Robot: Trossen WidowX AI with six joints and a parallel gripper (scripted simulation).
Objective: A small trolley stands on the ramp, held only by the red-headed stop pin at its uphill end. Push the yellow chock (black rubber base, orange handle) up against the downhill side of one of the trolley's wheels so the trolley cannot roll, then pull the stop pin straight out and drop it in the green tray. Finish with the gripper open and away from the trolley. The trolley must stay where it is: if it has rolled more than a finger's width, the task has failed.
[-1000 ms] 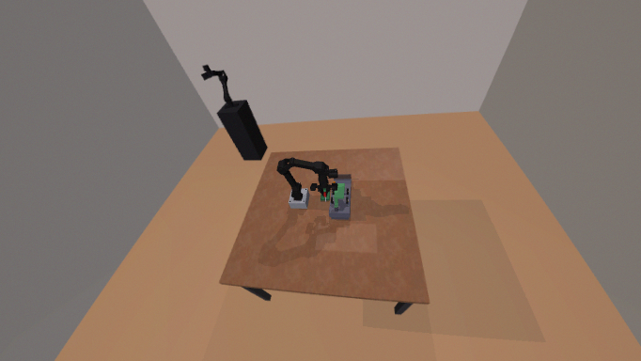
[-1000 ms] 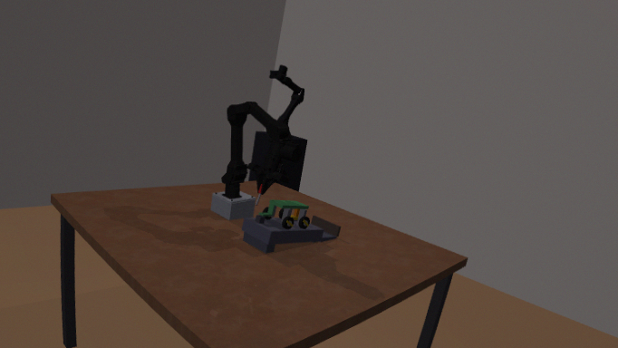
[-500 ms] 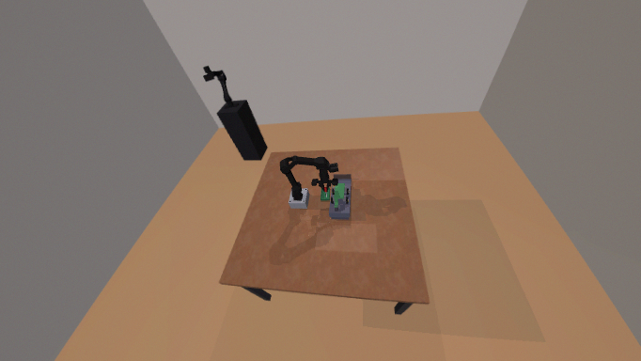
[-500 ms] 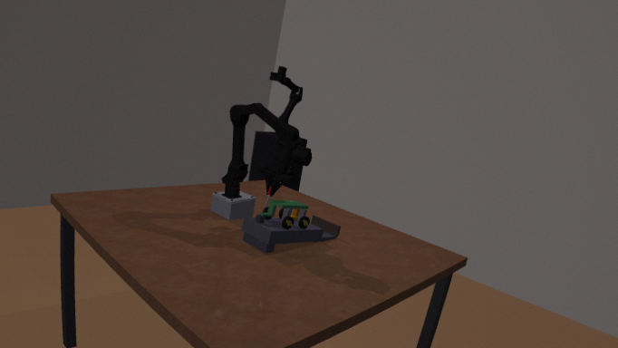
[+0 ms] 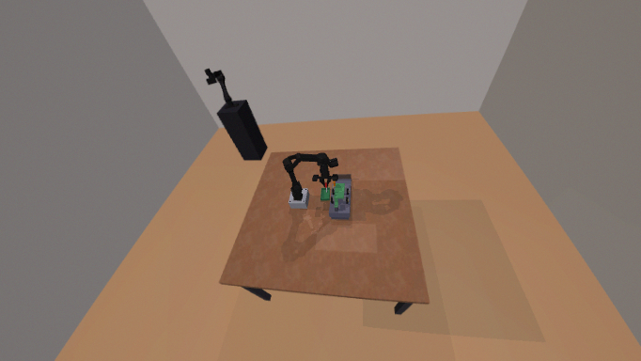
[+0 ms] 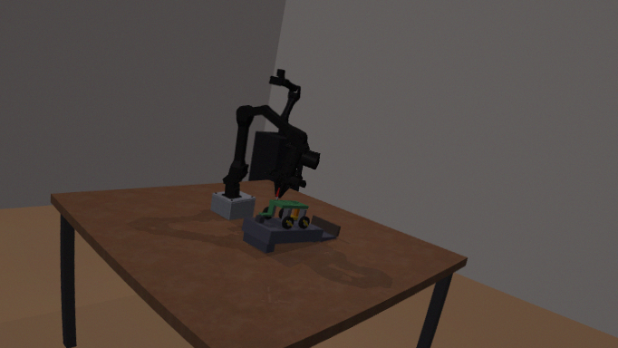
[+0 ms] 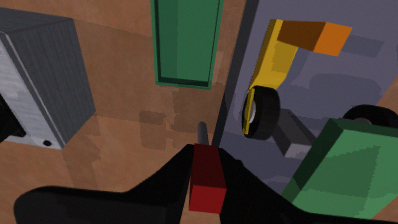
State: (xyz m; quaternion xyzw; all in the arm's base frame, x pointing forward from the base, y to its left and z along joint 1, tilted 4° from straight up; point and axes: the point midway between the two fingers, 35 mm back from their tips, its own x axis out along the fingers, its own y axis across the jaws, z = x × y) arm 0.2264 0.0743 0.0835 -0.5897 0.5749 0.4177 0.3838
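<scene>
My gripper tip is 15 cm above the green tray, 4 cm to the right of it and 3 cm past it. Also, from my gripper tip: yellow-orange chock (6 cm below, 5 cm to the left, 5 cm ahead); stop pin (right at my gripper tip); trolley (11 cm ahead, 4 cm to the right, 3 cm below).
</scene>
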